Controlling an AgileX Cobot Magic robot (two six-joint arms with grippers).
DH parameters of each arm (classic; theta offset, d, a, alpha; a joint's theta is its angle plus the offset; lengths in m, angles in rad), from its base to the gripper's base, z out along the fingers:
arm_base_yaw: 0 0.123 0 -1.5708
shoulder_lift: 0.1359 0 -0.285 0
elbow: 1.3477 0 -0.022 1.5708
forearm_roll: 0 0.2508 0 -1.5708
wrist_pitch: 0 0 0.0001 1.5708
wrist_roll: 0 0.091 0 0
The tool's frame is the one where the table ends.
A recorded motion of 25 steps. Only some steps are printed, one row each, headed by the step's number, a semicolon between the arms.
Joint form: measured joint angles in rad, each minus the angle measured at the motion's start. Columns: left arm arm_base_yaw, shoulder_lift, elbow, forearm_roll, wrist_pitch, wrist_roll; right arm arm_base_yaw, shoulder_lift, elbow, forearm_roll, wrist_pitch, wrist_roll.
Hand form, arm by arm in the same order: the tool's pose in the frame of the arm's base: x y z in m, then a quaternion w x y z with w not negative. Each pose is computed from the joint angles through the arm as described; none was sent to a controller.
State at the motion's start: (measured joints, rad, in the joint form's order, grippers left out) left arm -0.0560 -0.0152 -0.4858 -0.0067 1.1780 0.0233; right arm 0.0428 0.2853 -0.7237 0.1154 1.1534 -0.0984
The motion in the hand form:
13: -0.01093 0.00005 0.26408 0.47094 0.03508 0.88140 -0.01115; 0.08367 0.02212 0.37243 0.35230 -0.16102 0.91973 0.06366
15: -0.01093 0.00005 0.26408 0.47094 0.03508 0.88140 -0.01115; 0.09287 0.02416 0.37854 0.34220 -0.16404 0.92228 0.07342
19: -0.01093 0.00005 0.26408 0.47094 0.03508 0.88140 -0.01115; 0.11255 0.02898 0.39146 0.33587 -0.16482 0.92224 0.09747
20: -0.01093 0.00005 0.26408 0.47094 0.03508 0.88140 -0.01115; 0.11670 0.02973 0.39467 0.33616 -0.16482 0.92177 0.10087
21: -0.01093 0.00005 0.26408 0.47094 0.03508 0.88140 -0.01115; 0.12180 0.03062 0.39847 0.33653 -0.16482 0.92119 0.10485
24: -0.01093 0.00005 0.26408 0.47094 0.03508 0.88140 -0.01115; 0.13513 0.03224 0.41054 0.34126 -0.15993 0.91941 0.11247
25: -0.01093 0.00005 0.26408 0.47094 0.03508 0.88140 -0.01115; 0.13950 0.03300 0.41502 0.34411 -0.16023 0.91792 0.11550
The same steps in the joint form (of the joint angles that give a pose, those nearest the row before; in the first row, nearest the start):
13: 0.0000 0.0000 0.0000 0.0000 0.0000 -0.0005; -0.0002 0.3792 -0.2300 0.1011 0.0929 -0.1996
15: 0.0000 0.0000 0.0000 0.0000 0.0000 -0.0005; 0.0000 0.4270 -0.2684 0.1193 0.1073 -0.2037
19: 0.0000 0.0000 0.0000 0.0000 0.0000 -0.0005; 0.0001 0.5171 -0.3447 0.1663 0.1116 -0.2053
20: 0.0000 0.0000 0.0000 0.0000 0.0000 -0.0005; 0.0000 0.5354 -0.3630 0.1732 0.1117 -0.2053
21: 0.0000 0.0000 0.0000 0.0000 0.0000 -0.0005; 0.0000 0.5576 -0.3853 0.1813 0.1117 -0.2053
24: 0.0000 0.0000 0.0000 0.0000 0.0000 -0.0005; -0.0001 0.6154 -0.4536 0.1940 0.1117 -0.1937
25: 0.0000 0.0000 0.0000 0.0000 0.0000 -0.0005; 0.0000 0.6345 -0.4784 0.2008 0.1117 -0.1936

